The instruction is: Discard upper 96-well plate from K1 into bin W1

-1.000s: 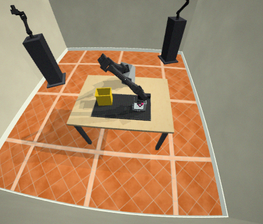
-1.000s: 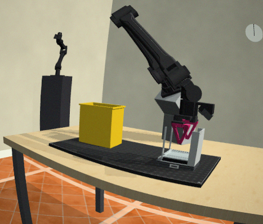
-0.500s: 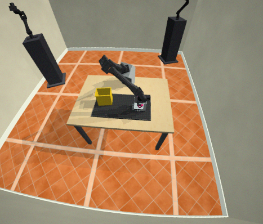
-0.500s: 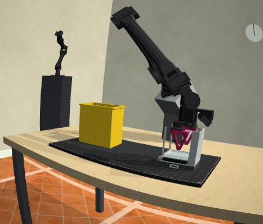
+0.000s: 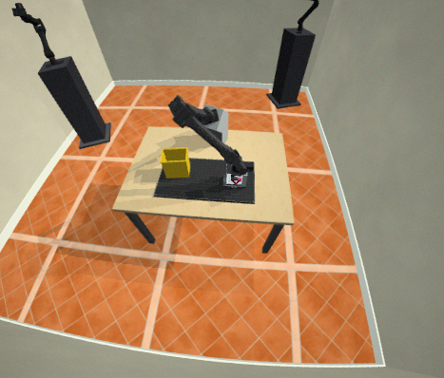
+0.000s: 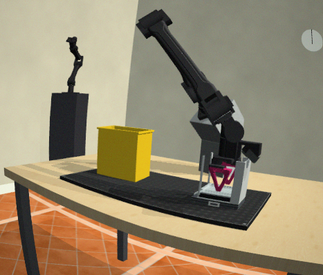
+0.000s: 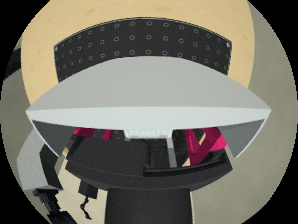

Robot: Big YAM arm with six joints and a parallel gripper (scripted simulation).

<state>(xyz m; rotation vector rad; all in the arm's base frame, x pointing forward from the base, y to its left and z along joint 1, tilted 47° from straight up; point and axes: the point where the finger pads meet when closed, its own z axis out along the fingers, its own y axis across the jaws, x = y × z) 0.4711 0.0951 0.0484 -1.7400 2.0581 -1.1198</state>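
The white 96-well plate lies 2 cm below my hand. Round my hand: grey back wall: 2 cm ahead, 6 cm to the left, 2 cm above; dark plate: 3 cm below; yellow plastics bin W1: 22 cm behind, 37 cm to the right, 3 cm above.
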